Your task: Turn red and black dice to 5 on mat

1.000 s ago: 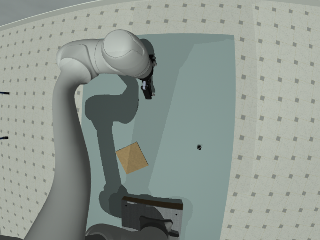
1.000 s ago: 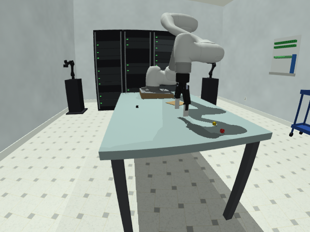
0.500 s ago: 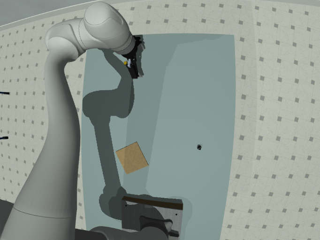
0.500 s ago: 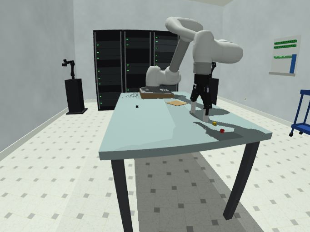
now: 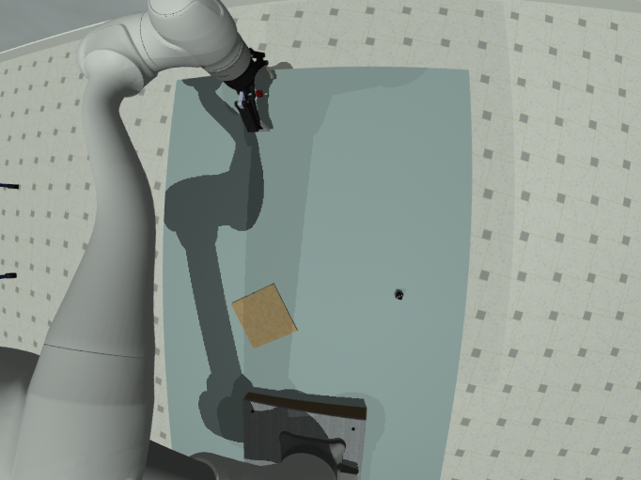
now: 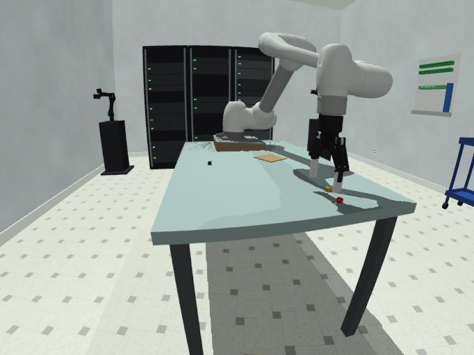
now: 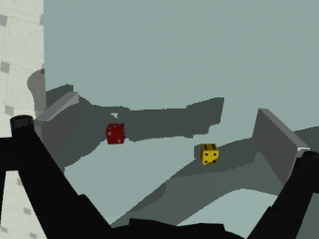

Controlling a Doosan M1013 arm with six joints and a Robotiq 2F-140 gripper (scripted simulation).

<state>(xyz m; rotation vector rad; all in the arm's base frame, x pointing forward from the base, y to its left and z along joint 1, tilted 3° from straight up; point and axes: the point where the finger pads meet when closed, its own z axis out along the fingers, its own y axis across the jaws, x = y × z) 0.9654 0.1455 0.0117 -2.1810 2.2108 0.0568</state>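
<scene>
The red die is 5 cm ahead of my hand, 4 cm to the left of it and 5 cm below it. Also, from my hand: black die 48 cm behind, 35 cm to the right, 5 cm below; then tan mat 56 cm behind, 1 cm to the left, 6 cm below; then yellow die 5 cm behind, 5 cm to the left, 5 cm below.
</scene>
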